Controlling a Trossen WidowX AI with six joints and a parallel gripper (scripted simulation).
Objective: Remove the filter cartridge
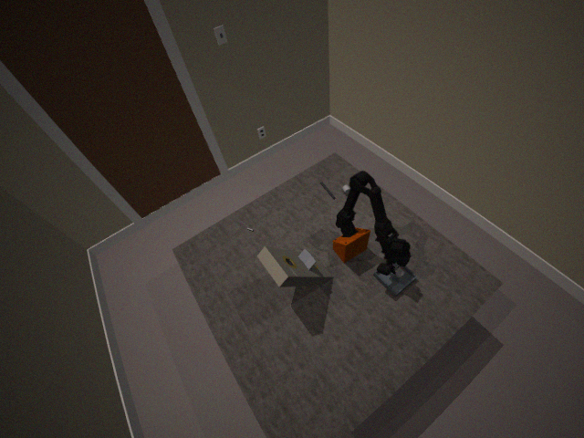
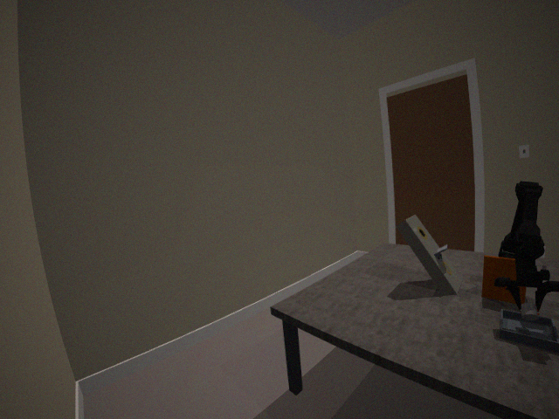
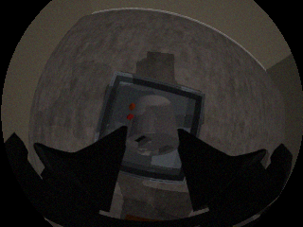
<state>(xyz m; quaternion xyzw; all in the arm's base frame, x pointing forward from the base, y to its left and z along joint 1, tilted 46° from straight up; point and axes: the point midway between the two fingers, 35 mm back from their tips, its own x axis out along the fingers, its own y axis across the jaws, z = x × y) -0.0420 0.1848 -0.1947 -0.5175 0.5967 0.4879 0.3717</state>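
Now: the round filter cartridge right at my gripper tip. Round my gripper tip: service panel: 38 cm ahead, 30 cm to the right, 9 cm above; grey tray: 7 cm below.
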